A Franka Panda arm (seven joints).
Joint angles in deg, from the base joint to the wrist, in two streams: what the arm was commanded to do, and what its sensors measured. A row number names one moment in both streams.
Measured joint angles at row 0:
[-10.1 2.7 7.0 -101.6 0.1 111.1 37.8]
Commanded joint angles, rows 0 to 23:
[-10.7 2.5 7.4 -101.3 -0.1 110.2 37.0]
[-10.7 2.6 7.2 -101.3 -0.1 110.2 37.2]
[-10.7 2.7 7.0 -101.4 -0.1 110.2 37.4]
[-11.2 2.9 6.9 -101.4 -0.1 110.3 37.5]
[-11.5 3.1 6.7 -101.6 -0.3 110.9 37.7]
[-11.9 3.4 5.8 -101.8 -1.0 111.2 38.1]
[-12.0 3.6 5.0 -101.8 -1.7 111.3 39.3]
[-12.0 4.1 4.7 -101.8 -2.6 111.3 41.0]
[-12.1 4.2 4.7 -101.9 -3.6 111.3 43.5]
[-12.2 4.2 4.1 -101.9 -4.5 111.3 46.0]
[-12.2 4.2 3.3 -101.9 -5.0 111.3 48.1]
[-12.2 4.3 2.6 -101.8 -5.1 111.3 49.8]
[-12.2 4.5 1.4 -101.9 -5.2 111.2 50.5]
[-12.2 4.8 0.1 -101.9 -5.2 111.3 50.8]
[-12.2 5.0 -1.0 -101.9 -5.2 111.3 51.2]
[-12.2 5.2 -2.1 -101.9 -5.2 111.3 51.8]
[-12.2 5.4 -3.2 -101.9 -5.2 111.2 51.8]
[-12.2 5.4 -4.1 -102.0 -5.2 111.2 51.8]
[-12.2 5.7 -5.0 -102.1 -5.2 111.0 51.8]
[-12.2 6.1 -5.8 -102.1 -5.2 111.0 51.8]
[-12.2 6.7 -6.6 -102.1 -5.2 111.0 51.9]
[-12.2 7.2 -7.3 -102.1 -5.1 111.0 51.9]
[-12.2 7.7 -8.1 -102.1 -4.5 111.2 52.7]
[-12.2 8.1 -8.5 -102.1 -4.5 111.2 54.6]
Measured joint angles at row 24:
[-12.5 7.0 -7.1 -102.1 -4.5 111.2 50.7]
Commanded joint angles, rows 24 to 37:
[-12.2 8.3 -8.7 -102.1 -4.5 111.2 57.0]
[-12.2 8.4 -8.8 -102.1 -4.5 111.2 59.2]
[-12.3 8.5 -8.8 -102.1 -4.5 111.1 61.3]
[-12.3 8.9 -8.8 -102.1 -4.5 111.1 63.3]
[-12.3 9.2 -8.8 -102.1 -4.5 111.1 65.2]
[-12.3 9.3 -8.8 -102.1 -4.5 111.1 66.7]
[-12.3 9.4 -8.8 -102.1 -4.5 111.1 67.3]
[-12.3 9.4 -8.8 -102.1 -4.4 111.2 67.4]
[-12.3 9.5 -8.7 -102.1 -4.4 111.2 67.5]
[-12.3 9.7 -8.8 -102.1 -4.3 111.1 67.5]
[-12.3 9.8 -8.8 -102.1 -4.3 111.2 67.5]
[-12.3 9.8 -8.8 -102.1 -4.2 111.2 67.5]
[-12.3 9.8 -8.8 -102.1 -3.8 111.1 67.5]
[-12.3 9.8 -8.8 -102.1 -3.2 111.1 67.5]
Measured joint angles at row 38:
[-12.4 9.7 -8.7 -102.1 -4.3 111.2 66.6]
